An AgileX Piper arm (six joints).
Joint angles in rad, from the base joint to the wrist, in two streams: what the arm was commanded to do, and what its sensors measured. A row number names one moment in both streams.
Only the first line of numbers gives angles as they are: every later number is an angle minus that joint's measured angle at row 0.
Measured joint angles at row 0:
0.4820, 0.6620, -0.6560, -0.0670, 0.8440, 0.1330
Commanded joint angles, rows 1 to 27:
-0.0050, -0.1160, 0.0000, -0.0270, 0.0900, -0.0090
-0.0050, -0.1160, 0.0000, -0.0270, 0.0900, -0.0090
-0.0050, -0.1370, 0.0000, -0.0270, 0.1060, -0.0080
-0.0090, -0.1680, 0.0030, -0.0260, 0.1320, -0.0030
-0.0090, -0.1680, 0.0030, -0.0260, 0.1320, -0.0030
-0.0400, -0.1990, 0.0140, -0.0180, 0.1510, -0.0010
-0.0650, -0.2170, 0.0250, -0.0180, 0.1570, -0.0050
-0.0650, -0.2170, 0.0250, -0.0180, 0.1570, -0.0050
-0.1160, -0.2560, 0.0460, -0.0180, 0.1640, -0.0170
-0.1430, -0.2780, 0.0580, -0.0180, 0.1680, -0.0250
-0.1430, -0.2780, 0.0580, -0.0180, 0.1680, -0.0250
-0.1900, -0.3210, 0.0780, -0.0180, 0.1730, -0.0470
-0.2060, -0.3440, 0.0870, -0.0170, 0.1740, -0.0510
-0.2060, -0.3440, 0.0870, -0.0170, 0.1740, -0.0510
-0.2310, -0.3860, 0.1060, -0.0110, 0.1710, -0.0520
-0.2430, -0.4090, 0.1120, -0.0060, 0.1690, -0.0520
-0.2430, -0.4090, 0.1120, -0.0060, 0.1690, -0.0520
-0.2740, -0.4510, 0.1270, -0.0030, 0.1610, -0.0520
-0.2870, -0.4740, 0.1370, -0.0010, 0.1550, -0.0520
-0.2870, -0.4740, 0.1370, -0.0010, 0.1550, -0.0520
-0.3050, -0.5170, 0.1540, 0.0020, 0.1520, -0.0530
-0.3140, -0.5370, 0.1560, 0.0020, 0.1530, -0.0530
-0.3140, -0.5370, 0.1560, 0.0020, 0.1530, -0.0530
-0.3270, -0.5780, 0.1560, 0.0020, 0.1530, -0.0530
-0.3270, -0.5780, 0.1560, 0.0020, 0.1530, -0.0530
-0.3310, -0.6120, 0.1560, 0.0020, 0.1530, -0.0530
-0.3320, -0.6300, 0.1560, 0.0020, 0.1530, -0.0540
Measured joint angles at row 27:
-0.3220, -0.5830, 0.1530, -0.0010, 0.1630, -0.0360
